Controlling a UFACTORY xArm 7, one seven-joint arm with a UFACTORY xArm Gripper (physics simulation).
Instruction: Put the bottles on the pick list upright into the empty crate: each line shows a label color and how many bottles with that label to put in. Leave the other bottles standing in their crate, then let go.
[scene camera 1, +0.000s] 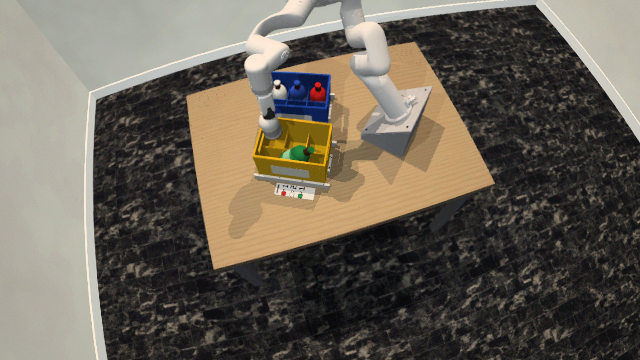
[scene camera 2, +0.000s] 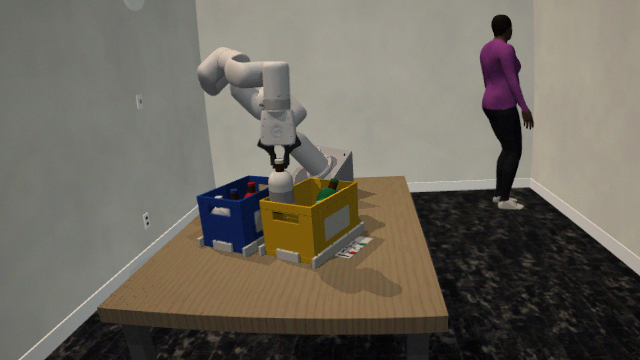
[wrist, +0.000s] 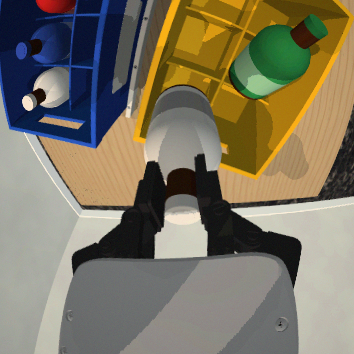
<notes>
In view: my gripper (scene camera 2: 280, 167), a green bottle (wrist: 277, 54), a white bottle (wrist: 182, 125) and a blue bottle (wrist: 50, 42).
My gripper shows as well in the wrist view (wrist: 179, 171).
</notes>
